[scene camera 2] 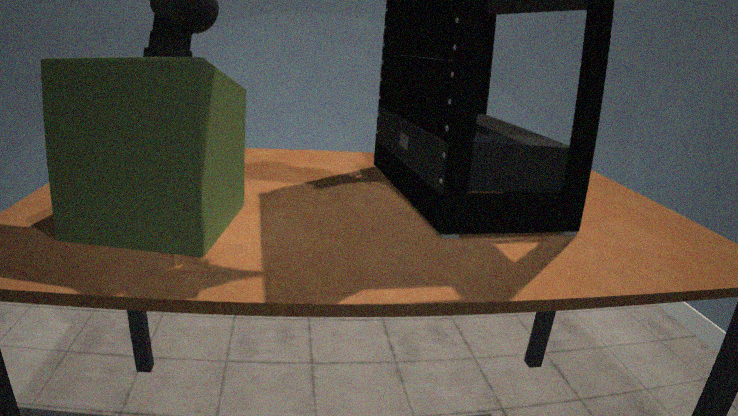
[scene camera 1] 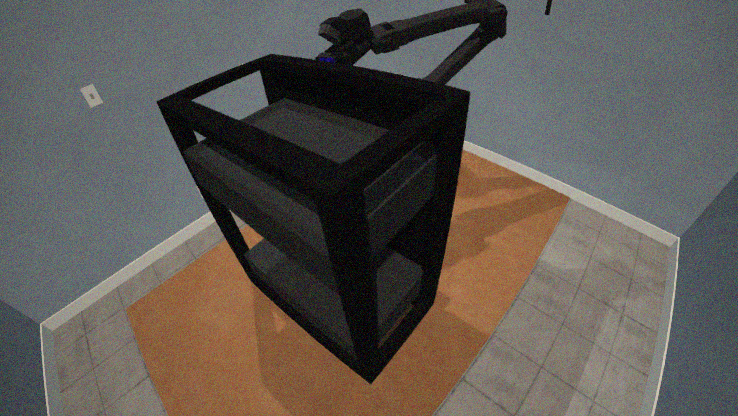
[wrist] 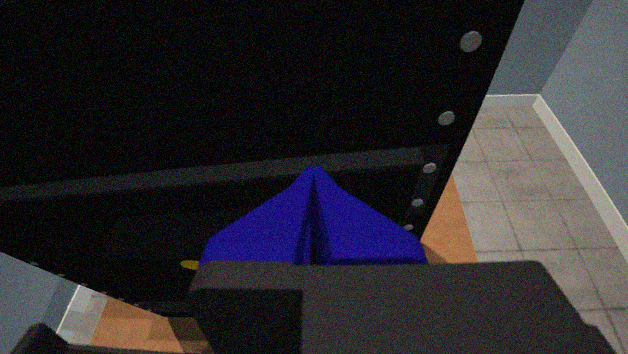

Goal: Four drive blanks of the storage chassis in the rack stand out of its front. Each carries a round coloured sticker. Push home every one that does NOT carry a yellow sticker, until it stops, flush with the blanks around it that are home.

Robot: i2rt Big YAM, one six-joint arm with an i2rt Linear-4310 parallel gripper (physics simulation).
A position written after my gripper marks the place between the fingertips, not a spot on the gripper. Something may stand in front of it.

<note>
I see my gripper [wrist: 313, 177] and a black rack [scene camera 1: 350, 174].
The black rack shows as well in scene camera 2 [scene camera 2: 434, 142] and in the wrist view [wrist: 137, 137].
</note>
